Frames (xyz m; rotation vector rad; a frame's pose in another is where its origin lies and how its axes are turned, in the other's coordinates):
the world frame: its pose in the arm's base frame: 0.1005 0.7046 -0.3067 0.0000 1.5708 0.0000
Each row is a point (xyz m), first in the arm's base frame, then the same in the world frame.
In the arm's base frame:
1: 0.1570 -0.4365 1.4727
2: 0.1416 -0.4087 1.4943
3: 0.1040 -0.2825 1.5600
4: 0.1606 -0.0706 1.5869
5: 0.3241 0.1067 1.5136
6: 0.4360 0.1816 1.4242
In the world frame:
1: -1.7794 -1.1411 0.0565
2: -1.8010 -1.1133 0.0411
3: -1.8667 -0.9871 0.0035
4: -1.8936 -0.7752 0.0601
5: -1.8203 -0.5979 0.2236
6: -1.7309 -0.5230 0.3355

